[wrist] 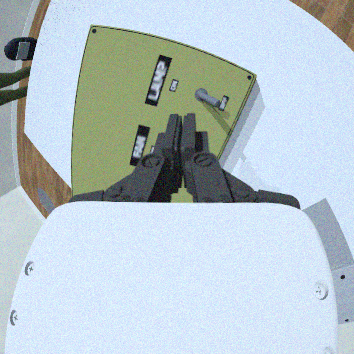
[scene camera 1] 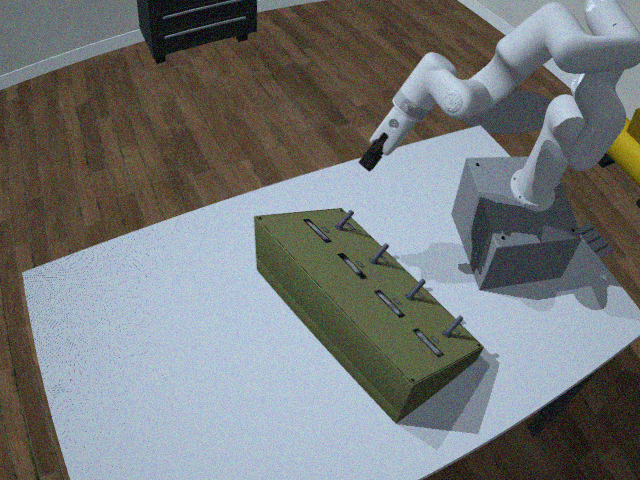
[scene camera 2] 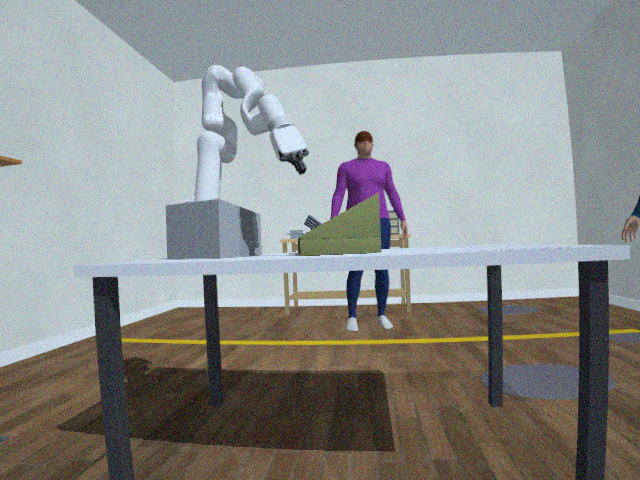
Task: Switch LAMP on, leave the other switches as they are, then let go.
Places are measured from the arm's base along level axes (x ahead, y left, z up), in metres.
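Where they show: gripper, fingertip midpoint: (wrist: 184, 132) (scene camera 1: 365, 166) (scene camera 2: 303, 172); arm's base at its link origin: (scene camera 1: 532, 190) (scene camera 2: 205, 209).
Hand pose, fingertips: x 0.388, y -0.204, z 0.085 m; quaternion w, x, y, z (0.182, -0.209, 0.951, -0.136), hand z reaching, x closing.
Note:
Things, the pixels of their top centre, and the offset from my fingertips. "spot": a spot on its surface instead.
- LAMP plate at a spot on its surface: (wrist: 158, 80) (scene camera 1: 317, 230) spot: 0.145 m down, 0.109 m ahead, 0.005 m right
- LAMP lever at its top centre: (wrist: 205, 98) (scene camera 1: 346, 213) 0.140 m down, 0.028 m ahead, 0.010 m right
- small mark at a spot on its surface: (wrist: 224, 103) spot: 0.196 m down, 0.008 m ahead, 0.011 m right
- FAN plate at a spot on its surface: (wrist: 139, 145) spot: 0.144 m down, 0.101 m ahead, 0.112 m left
The olive switch box (scene camera 1: 330, 310) (scene camera 2: 351, 232) (wrist: 110, 100) has a sloped face with several levers. The LAMP plate (wrist: 158, 80) (scene camera 1: 316, 230) is at the far end in scene camera 1. The LAMP lever (wrist: 207, 97) (scene camera 1: 344, 220) leans away from its plate, toward the small mark (wrist: 224, 103) at the low edge; the marks are too blurred to read. In scene camera 1 the levers lean alike. My gripper (scene camera 1: 367, 166) (scene camera 2: 301, 171) (wrist: 184, 132) is shut and empty, above the box's far end, apart from the lever. It hides part of the panel in the wrist view.
The FAN plate (wrist: 139, 145) is beside LAMP's. The other levers (scene camera 1: 379, 253) (scene camera 1: 415, 289) (scene camera 1: 453, 326) stand in a row toward the near end. The box is on a white table (scene camera 1: 155, 335) (scene camera 2: 465, 254). The grey arm pedestal (scene camera 1: 527, 273) (scene camera 2: 192, 229) faces its low side. A person (scene camera 2: 364, 180) stands behind.

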